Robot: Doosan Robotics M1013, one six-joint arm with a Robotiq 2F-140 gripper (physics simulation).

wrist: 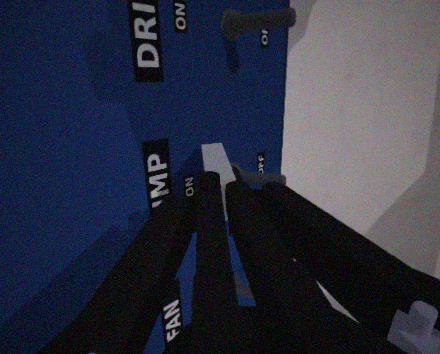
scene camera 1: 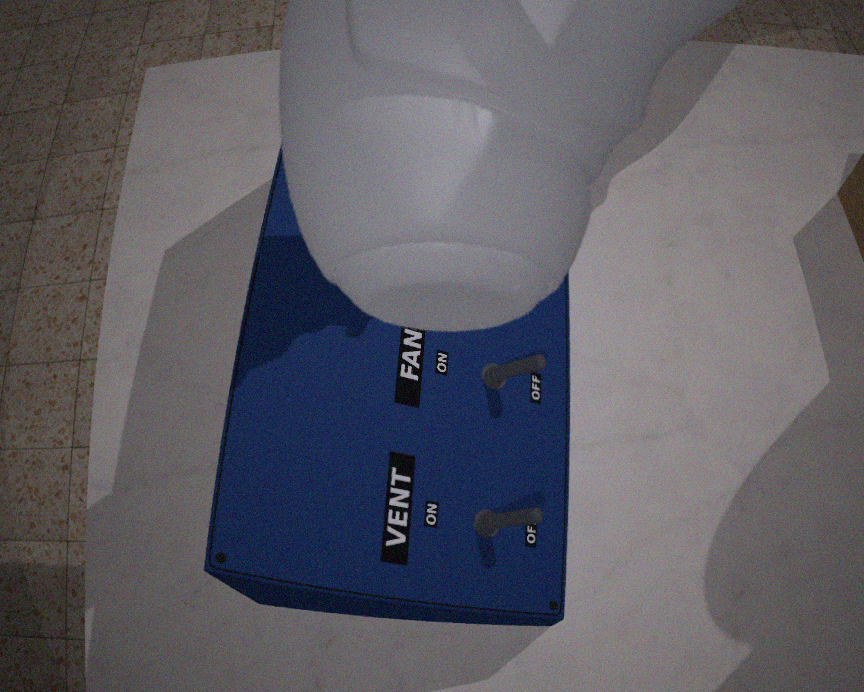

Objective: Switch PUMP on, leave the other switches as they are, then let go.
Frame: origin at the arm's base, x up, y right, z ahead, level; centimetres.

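Seen in the pictures: gripper, fingertip midpoint: [wrist: 212, 160].
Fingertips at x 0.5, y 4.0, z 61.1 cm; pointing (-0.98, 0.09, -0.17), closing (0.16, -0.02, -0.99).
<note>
A point is followed by its place in that frame.
The PUMP lever [wrist: 262, 179] @(z 57.3, x 1.2, y 1.9 cm) shows partly behind the fingers in the wrist view and points to its OFF side. Its PUMP label [wrist: 159, 172] @(z 65.4, x 1.6, y 4.1 cm) is partly covered. My gripper [wrist: 212, 160] @(z 61.1, x 0.5, y 4.0 cm) is shut and empty; its pale fingertips are on the ON side of the PUMP lever, close to its base, and whether they touch it I cannot tell. In the scene view the arm hides the gripper and the PUMP switch. The FAN lever [scene camera 1: 515, 369] @(z 58.8, x 0.8, y -10.6 cm) and the VENT lever [scene camera 1: 510, 519] @(z 59.8, x 1.0, y -22.4 cm) point to OFF. A lever beside the partly visible DRI label [wrist: 260, 22] @(z 56.7, x 0.8, y 13.4 cm) also points to OFF.
The blue switch box [scene camera 1: 310, 446] @(z 73.7, x 4.6, y -17.8 cm) [wrist: 115, 130] @(z 67.5, x 2.7, y 7.7 cm) lies on a pale surface [scene camera 1: 685, 324] @(z 39.4, x -10.8, y -1.0 cm) [wrist: 350, 100] @(z 38.9, x -10.8, y 5.5 cm). The large grey-white arm [scene camera 1: 432, 180] @(z 65.8, x 38.3, y -21.3 cm) covers the upper part of the box in the scene view. Tiled floor [scene camera 1: 50, 324] shows at the left.
</note>
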